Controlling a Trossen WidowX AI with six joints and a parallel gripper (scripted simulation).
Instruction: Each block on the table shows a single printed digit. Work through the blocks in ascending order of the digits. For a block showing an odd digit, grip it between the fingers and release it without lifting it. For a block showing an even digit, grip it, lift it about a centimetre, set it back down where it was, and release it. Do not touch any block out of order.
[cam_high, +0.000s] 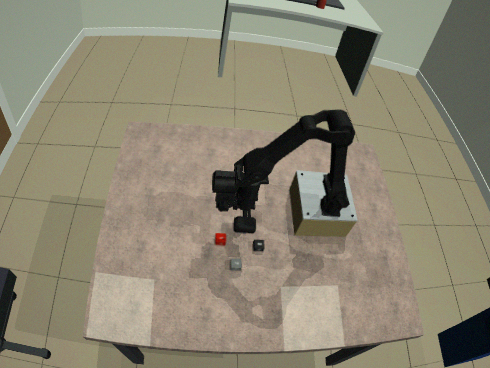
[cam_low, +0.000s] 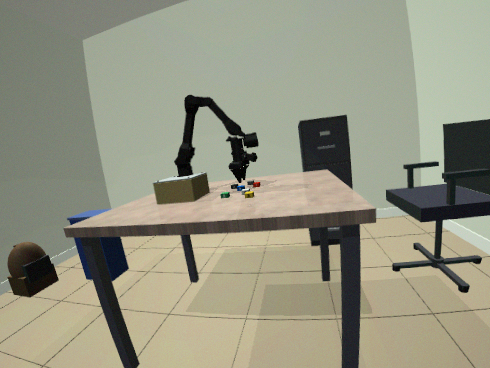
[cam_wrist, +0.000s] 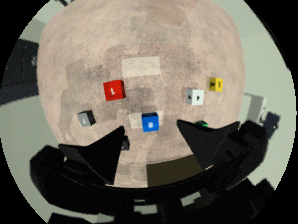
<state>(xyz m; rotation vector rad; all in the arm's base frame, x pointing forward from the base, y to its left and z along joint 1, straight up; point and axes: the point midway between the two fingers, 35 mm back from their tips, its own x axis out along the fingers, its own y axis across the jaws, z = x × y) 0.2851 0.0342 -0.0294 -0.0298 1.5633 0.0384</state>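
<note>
Right now my gripper tip is 1 cm past the blue block and 3 cm above it. Round my gripper tip: white block (4 cm ahead, 10 cm to the right, 3 cm below); then black block (7 cm behind, 7 cm to the left, 3 cm below); then red block (6 cm ahead, 6 cm to the left, 3 cm below).
</note>
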